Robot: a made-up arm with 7 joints. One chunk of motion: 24 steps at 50 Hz.
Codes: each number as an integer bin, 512 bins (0 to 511) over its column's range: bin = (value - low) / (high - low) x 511, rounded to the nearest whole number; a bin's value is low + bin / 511 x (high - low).
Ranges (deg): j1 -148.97..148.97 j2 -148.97..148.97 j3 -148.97..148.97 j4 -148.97..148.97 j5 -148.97..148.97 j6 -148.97..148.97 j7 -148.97..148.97
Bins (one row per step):
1: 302 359 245 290 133 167 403
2: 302 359 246 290 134 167 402
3: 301 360 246 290 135 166 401
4: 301 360 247 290 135 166 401
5: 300 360 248 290 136 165 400
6: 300 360 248 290 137 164 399
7: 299 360 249 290 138 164 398
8: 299 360 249 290 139 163 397
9: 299 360 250 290 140 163 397
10: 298 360 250 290 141 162 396
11: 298 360 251 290 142 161 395
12: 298 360 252 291 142 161 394
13: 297 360 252 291 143 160 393
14: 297 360 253 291 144 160 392
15: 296 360 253 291 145 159 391
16: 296 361 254 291 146 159 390
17: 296 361 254 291 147 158 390
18: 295 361 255 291 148 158 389
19: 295 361 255 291 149 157 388
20: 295 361 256 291 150 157 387
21: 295 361 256 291 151 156 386
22: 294 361 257 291 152 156 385
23: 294 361 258 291 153 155 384
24: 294 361 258 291 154 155 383
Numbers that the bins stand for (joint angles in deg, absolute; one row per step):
1: 27.11 60.35 -6.12 20.12 -71.42 -51.60 86.00
2: 27.11 60.35 -5.54 20.12 -70.84 -51.60 85.42
3: 26.53 60.93 -5.54 20.12 -70.26 -52.18 84.83
4: 26.53 60.93 -4.96 20.12 -70.26 -52.18 84.83
5: 25.95 60.93 -4.37 20.12 -69.67 -52.77 84.25
6: 25.95 60.93 -4.37 20.12 -69.09 -53.35 83.67
7: 25.36 60.93 -3.79 20.12 -68.51 -53.35 83.09
8: 25.36 60.93 -3.79 20.12 -67.93 -53.93 82.50
9: 25.36 60.93 -3.21 20.12 -67.34 -53.93 82.50
10: 24.78 60.93 -3.21 20.12 -66.76 -54.52 81.92
11: 24.78 60.93 -2.62 20.12 -66.18 -55.10 81.34
12: 24.78 60.93 -2.04 20.70 -66.18 -55.10 80.75
13: 24.20 60.93 -2.04 20.70 -65.59 -55.68 80.17
14: 24.20 60.93 -1.46 20.70 -65.01 -55.68 79.59
15: 23.61 60.93 -1.46 20.70 -64.43 -56.26 79.00
16: 23.61 61.51 -0.87 20.70 -63.84 -56.26 78.42
17: 23.61 61.51 -0.87 20.70 -63.26 -56.85 78.42
18: 23.03 61.51 -0.29 20.70 -62.68 -56.85 77.84
19: 23.03 61.51 -0.29 20.70 -62.10 -57.43 77.25
20: 23.03 61.51 0.29 20.70 -61.51 -57.43 76.67
21: 23.03 61.51 0.29 20.70 -60.93 -58.01 76.09
22: 22.45 61.51 0.87 20.70 -60.35 -58.01 75.51
23: 22.45 61.51 1.46 20.70 -59.76 -58.60 74.92
24: 22.45 61.51 1.46 20.70 -59.18 -58.60 74.34

